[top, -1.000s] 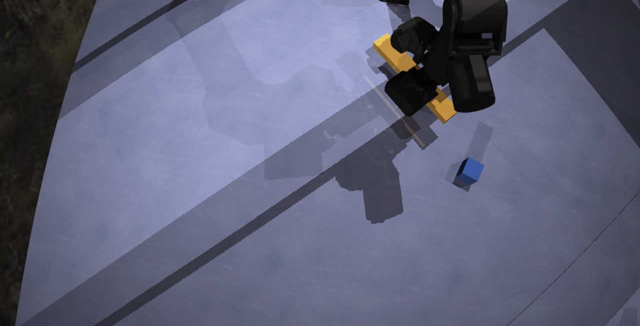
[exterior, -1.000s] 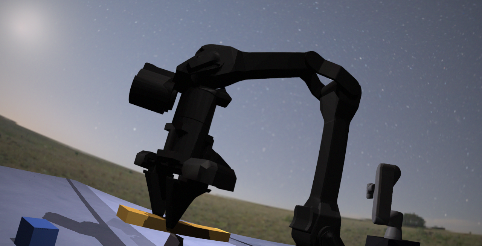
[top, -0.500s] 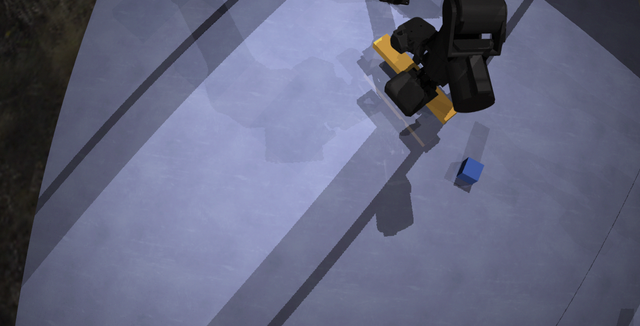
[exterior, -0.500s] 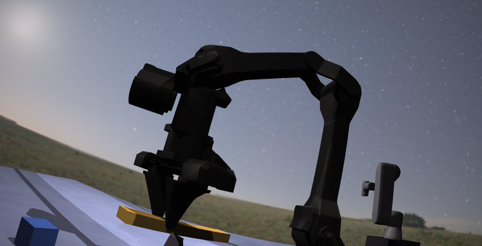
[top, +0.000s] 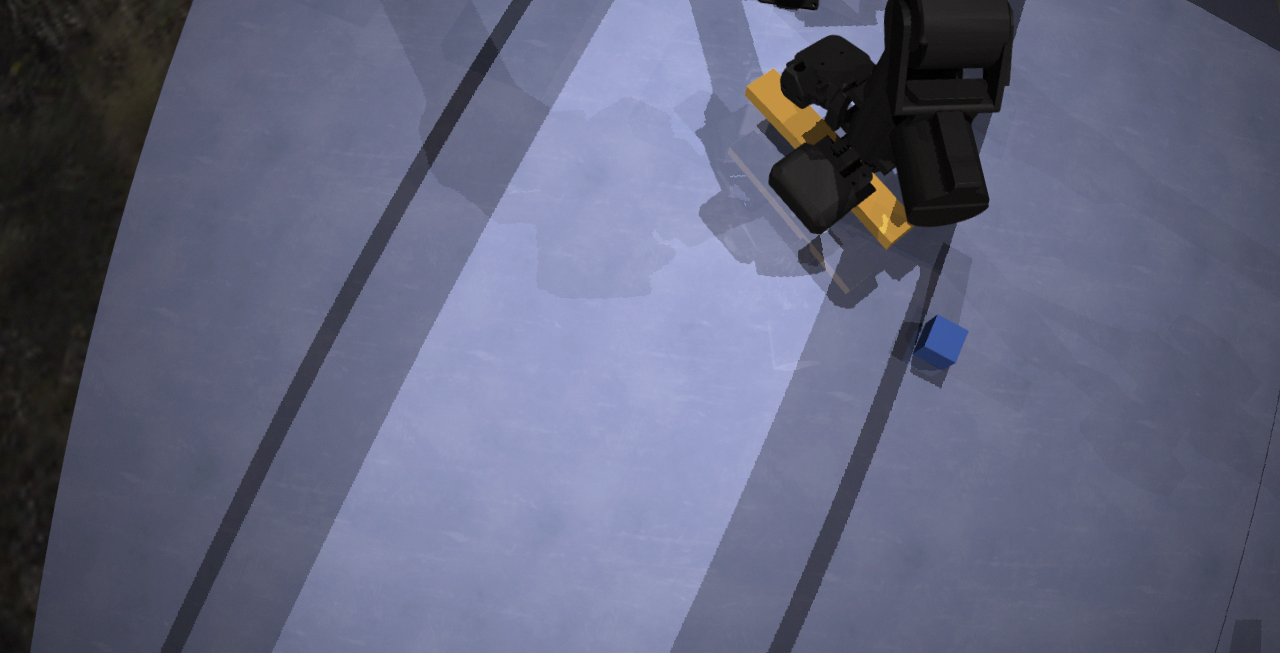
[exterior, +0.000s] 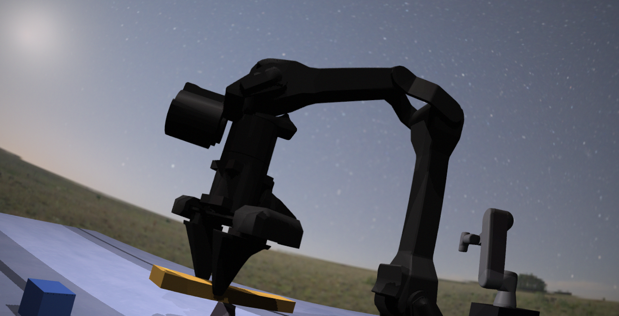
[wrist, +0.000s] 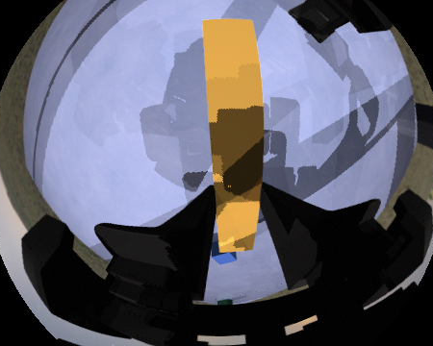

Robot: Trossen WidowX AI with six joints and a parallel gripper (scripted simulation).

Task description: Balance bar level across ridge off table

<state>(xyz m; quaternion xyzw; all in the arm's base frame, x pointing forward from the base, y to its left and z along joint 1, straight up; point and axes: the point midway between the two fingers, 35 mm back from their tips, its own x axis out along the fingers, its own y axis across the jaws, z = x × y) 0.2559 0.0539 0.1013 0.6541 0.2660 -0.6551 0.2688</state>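
Now: the orange bar 2 cm to the right of my gripper tip and 2 cm behind it. Round my gripper tip: blue cube: 12 cm ahead, 10 cm to the left, 5 cm below.
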